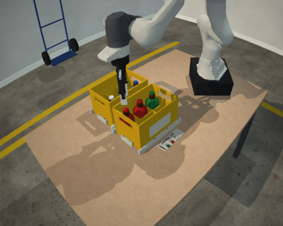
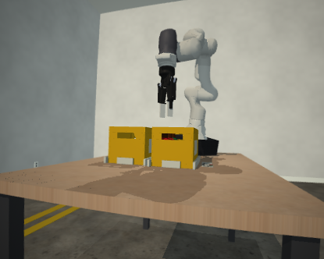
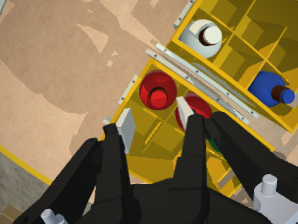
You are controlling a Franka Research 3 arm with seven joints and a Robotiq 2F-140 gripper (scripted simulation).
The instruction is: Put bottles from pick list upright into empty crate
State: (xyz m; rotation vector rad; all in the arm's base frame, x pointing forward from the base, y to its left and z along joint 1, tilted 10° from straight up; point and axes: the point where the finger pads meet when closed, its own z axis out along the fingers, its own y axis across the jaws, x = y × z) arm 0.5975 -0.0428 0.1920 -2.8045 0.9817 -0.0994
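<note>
Right now the white-capped bottle is 170 mm below my hand and 130 mm to the right of it. Also, from my hand: red-label bottle: 170 mm below, 90 mm behind, 10 mm to the right; then blue-label bottle: 180 mm behind, 170 mm below, 160 mm to the right; then green bottle: 180 mm behind, 170 mm below, 20 mm to the right.
</note>
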